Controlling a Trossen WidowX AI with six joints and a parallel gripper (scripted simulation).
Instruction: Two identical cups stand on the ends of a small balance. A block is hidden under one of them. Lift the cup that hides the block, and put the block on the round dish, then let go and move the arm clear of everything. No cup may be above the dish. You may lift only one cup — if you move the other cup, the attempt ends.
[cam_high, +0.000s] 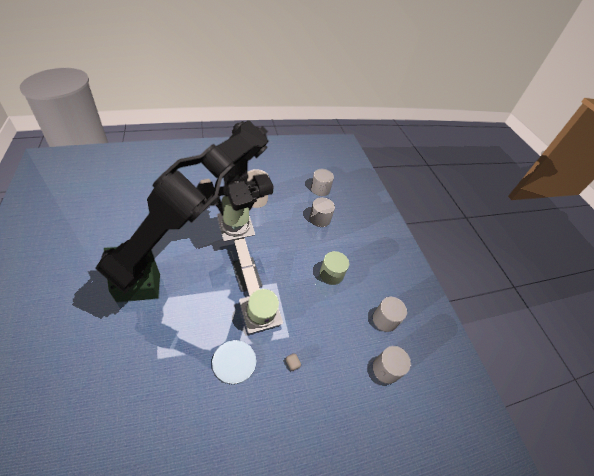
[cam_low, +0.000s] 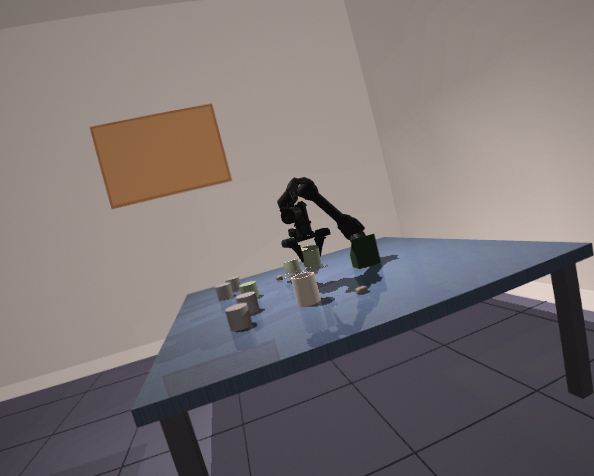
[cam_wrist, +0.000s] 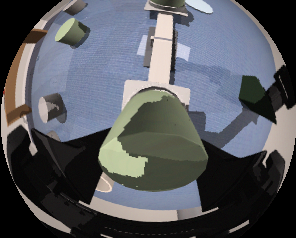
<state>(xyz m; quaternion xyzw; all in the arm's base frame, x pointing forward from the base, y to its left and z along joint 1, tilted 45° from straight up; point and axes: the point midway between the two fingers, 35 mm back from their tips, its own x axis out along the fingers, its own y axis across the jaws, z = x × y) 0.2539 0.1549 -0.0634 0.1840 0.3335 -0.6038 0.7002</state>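
My gripper tip is 30 mm above the pale green block and 10 mm to the left of it. Round my gripper tip: small balance (130 mm to the right, 90 mm below, 30 mm ahead); then balance beam (130 mm to the right, 80 mm below, 30 mm ahead); then beige cup (170 mm to the left, 70 mm below, 70 mm ahead).
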